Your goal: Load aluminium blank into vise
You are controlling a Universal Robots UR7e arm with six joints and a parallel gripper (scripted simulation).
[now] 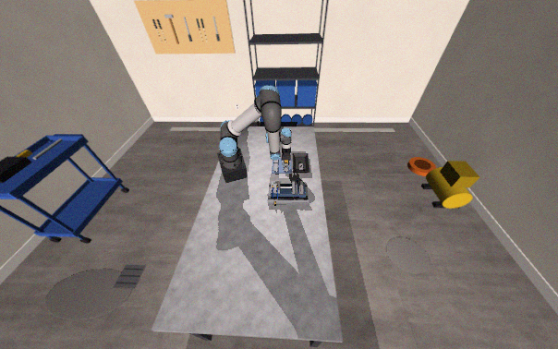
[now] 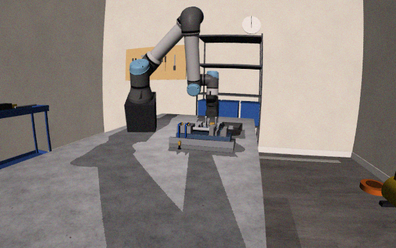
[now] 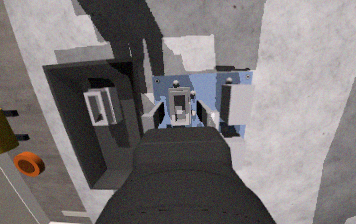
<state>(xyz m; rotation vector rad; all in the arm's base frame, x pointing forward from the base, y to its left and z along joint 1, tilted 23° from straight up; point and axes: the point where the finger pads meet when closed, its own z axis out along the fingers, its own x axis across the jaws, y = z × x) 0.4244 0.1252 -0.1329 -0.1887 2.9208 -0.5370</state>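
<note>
Right now the brass blank is 90 mm to the left of my hand, 30 mm below it and 10 mm behind it. The rest, counted from my hand: vise 270 mm to the right, 40 mm ahead, 10 mm below.
</note>
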